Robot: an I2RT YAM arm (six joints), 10 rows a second.
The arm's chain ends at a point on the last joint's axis. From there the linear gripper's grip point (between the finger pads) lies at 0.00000 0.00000 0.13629 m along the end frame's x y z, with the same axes.
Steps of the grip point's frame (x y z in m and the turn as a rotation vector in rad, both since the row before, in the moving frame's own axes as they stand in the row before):
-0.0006 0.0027 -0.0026 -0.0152 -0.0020 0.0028
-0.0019 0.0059 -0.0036 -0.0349 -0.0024 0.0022
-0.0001 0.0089 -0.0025 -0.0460 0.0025 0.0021
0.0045 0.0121 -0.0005 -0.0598 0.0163 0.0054
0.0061 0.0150 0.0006 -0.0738 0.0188 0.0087
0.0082 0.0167 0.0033 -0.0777 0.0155 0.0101
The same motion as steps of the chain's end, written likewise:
-0.0003 0.0006 -0.0026 -0.0152 -0.0020 0.0028
-0.0016 0.0011 -0.0035 -0.0349 -0.0024 0.0022
-0.0004 0.0026 -0.0024 -0.0460 0.0025 0.0021
0.0023 0.0039 -0.0002 -0.0598 0.0163 0.0054
0.0036 0.0049 0.0010 -0.0738 0.0188 0.0087
0.0061 0.0061 0.0037 -0.0777 0.0155 0.0101

